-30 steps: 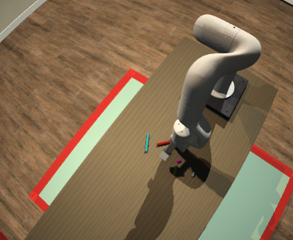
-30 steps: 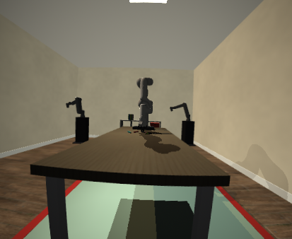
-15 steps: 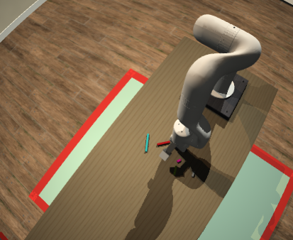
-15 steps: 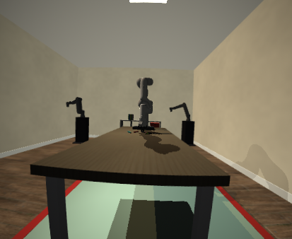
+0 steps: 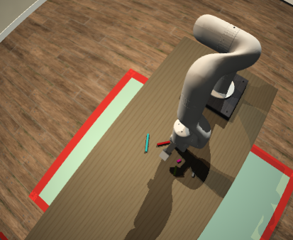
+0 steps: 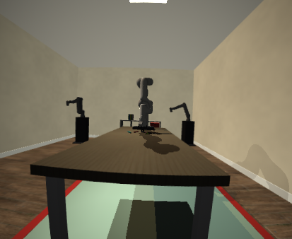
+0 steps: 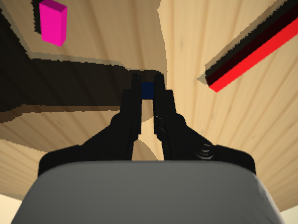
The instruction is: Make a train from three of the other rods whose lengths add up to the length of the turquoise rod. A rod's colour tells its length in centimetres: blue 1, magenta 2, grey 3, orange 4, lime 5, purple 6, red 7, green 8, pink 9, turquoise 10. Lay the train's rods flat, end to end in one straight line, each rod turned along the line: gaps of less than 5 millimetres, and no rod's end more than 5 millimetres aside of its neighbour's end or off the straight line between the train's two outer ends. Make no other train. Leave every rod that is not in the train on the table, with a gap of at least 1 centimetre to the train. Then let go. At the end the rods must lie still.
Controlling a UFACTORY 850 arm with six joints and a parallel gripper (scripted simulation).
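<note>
The blue rod lies 2 cm below my hand. From my hand the other things lie so: red rod 8 cm to the right, 2 cm below, 1 cm ahead; lime rod 12 cm ahead, 4 cm to the left, 2 cm below; magenta rod 6 cm ahead, 4 cm to the left, 2 cm below.
</note>
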